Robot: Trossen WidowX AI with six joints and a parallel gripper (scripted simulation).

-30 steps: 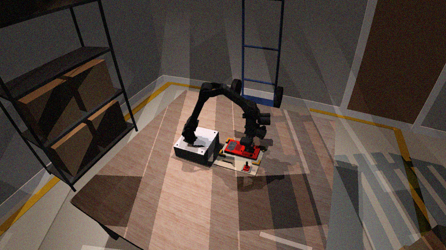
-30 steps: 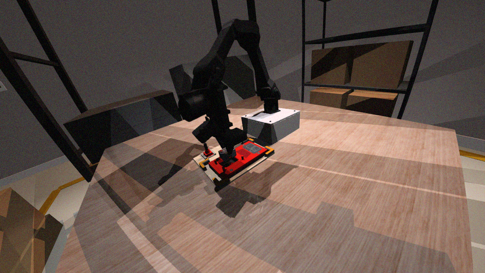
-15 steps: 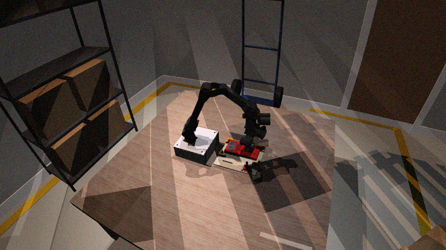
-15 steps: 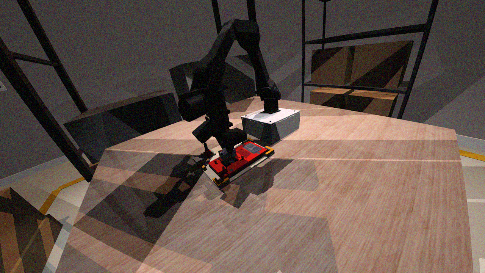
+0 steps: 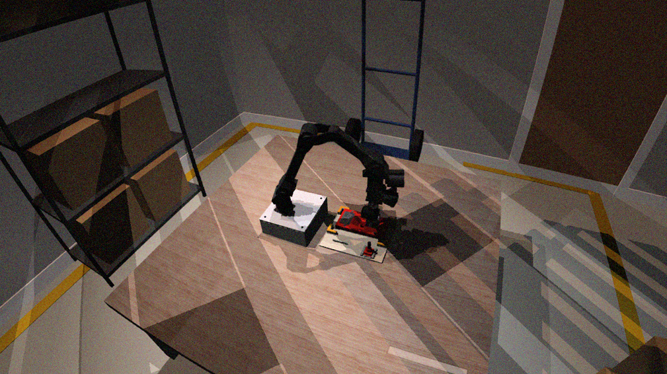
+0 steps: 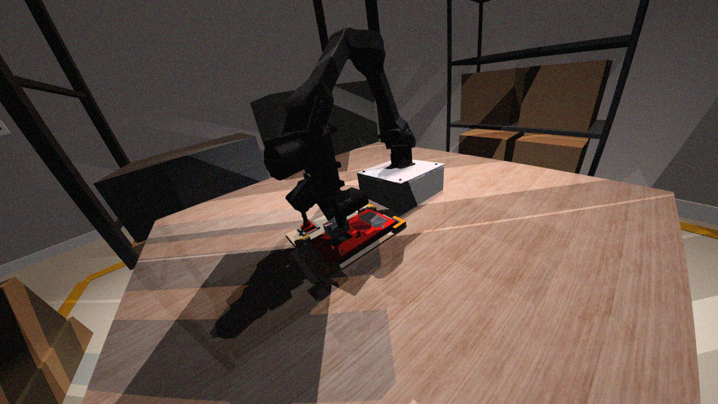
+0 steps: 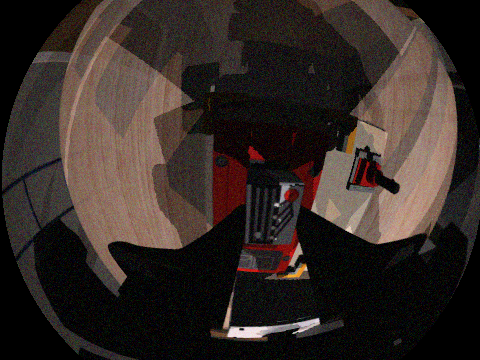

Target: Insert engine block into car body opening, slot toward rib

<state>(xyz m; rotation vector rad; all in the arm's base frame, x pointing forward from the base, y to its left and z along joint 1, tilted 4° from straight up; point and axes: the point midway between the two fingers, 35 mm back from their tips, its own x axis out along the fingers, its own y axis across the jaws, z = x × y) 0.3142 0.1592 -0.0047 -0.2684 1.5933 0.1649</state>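
My gripper tip is 1 cm above the grey engine block. From my gripper tip the other things lie so: dark post (12 cm to the right, 5 cm ahead, 3 cm below).
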